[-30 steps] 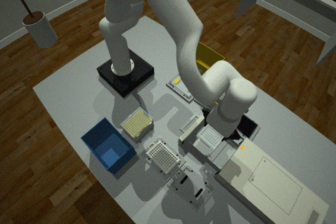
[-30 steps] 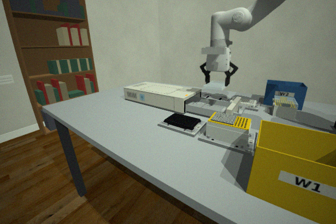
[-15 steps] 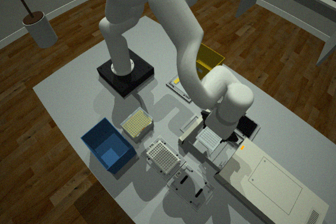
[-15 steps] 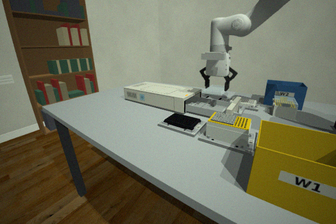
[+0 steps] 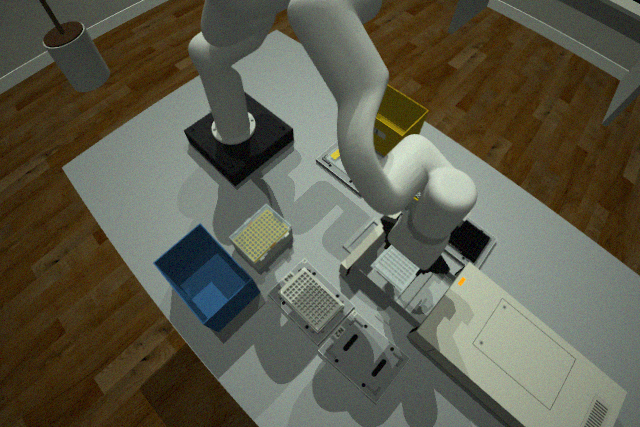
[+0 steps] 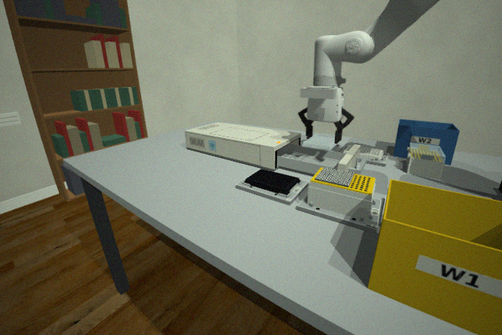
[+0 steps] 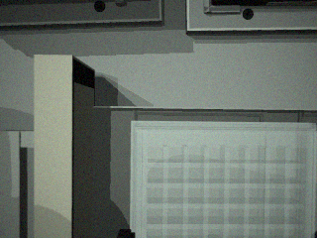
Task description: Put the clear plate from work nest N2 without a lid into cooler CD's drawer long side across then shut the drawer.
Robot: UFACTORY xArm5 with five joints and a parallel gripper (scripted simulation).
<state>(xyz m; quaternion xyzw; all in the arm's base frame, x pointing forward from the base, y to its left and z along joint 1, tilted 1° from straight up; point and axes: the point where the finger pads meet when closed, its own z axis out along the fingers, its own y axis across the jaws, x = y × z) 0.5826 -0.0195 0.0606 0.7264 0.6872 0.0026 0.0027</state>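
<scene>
The drawer is 4 cm ahead of my hand and 7 cm below it. The rest, counted from my hand: black plate 8 cm ahead, 18 cm to the left, 9 cm below; then cooler CD 19 cm ahead, 1 cm to the right, 7 cm below; then clear plate 1 cm below.
</scene>
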